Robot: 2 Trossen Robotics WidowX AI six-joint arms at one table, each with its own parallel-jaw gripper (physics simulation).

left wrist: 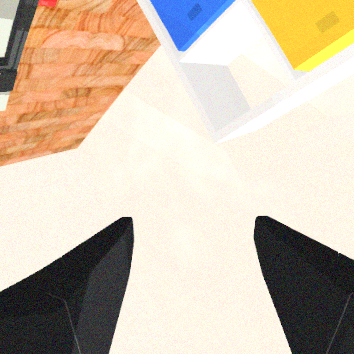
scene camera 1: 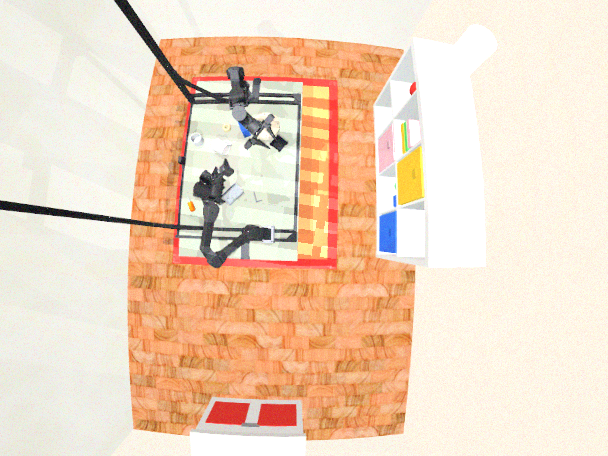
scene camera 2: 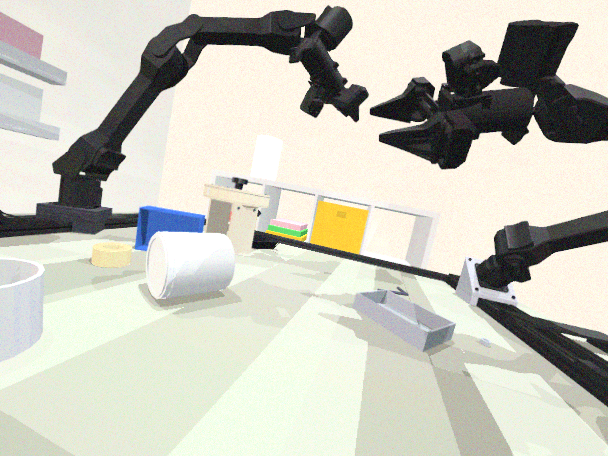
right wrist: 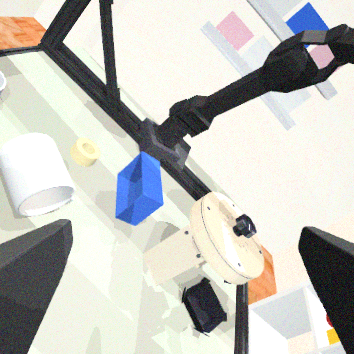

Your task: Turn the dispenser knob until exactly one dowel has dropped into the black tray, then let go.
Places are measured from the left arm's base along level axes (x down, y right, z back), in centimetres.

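Pixels of known places: left gripper, fingertip midpoint: (left wrist: 193, 226) (scene camera 1: 273, 145) (scene camera 2: 352, 118); right gripper, fingertip midpoint: (scene camera 1: 221, 162) (scene camera 2: 373, 123) (right wrist: 188, 234); left arm's base at its link origin: (scene camera 2: 78, 205) (right wrist: 163, 137); right arm's base at its link origin: (scene camera 1: 267, 234) (scene camera 2: 490, 277).
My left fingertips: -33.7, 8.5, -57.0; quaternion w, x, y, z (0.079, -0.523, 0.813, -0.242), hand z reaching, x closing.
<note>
For each thing: its top centre in the pictures, then the offset to it from my left fingertips, as dx, dy, dz. "pt": a spot on its surface instead.
- black tray at its top centre: (right wrist: 206, 304) (scene camera 2: 260, 237) (scene camera 1: 278, 143) +36.0, -9.6, +15.7
- blue bin at its top centre: (right wrist: 151, 176) (scene camera 2: 174, 211) (scene camera 1: 242, 123) +30.4, +3.3, +37.1
- white cylinder at a spot on its surface: (scene camera 2: 192, 262) pt +32.9, +26.5, +32.8
- yellow ring at its top centre: (scene camera 2: 113, 246) (right wrist: 88, 147) +35.9, +12.8, +44.3
- white cup at a spot on its surface: (scene camera 2: 20, 315) pt +35.3, +34.4, +44.1
- grey open box at its top centre: (scene camera 2: 403, 307) (scene camera 1: 232, 193) +35.9, +31.9, +3.8
- orange object at its top centre: (scene camera 1: 189, 203) +35.4, +57.6, +13.6
The cream dispenser (scene camera 2: 241, 227) (right wrist: 170, 255) stands upright at the table's far side in scene camera 2, its black knob (scene camera 2: 240, 183) (right wrist: 245, 226) on the round top. The black tray (right wrist: 204, 306) lies at its foot in the right wrist view; no dowel can be made out in it. My left gripper (scene camera 2: 361, 106) (left wrist: 193, 226) is half open and empty, high above the table; the knob is not in the left wrist view. My right gripper (scene camera 2: 376, 124) (right wrist: 188, 234) is wide open and empty, raised high and apart from the dispenser, which shows between its fingers in the right wrist view.
A blue bin (scene camera 2: 172, 227) (right wrist: 140, 192) stands beside the dispenser. A white cylinder (scene camera 2: 192, 262) (right wrist: 35, 172) lies on its side near a yellow ring (scene camera 2: 111, 260). A white cup (scene camera 2: 20, 315) and a grey open box (scene camera 2: 390, 322) are on the table. An orange object (scene camera 1: 191, 205) lies near its edge.
</note>
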